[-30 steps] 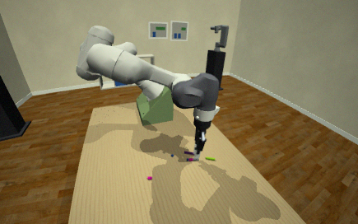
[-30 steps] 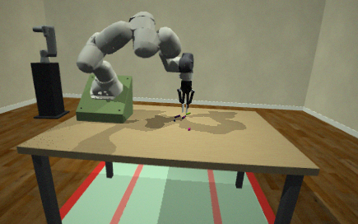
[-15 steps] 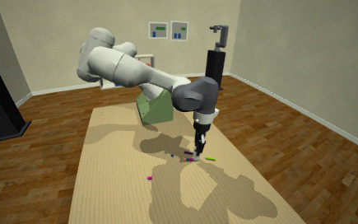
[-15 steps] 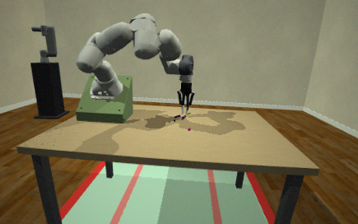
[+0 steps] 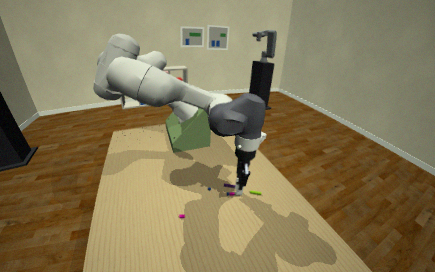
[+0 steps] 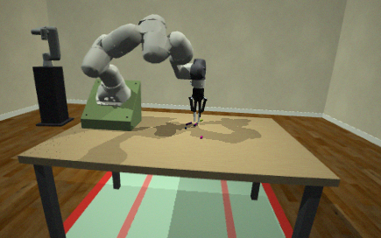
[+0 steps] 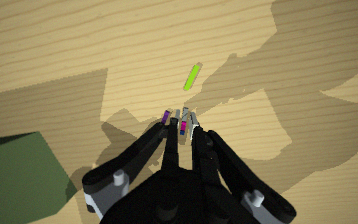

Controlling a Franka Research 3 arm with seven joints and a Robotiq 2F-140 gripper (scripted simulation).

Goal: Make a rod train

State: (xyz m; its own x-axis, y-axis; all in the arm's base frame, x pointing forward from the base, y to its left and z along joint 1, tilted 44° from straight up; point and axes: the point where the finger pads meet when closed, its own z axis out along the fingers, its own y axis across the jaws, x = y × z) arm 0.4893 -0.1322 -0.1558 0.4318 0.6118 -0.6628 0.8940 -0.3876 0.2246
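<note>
Right now the grey rod is 5 cm below my hand. The rest, counted from my hand: purple rod (5 cm below, 5 cm behind, 1 cm to the right); dark blue piece (10 cm to the right, 8 cm behind, 5 cm below); lime rod (7 cm to the left, 5 cm below, 3 cm ahead).
</note>
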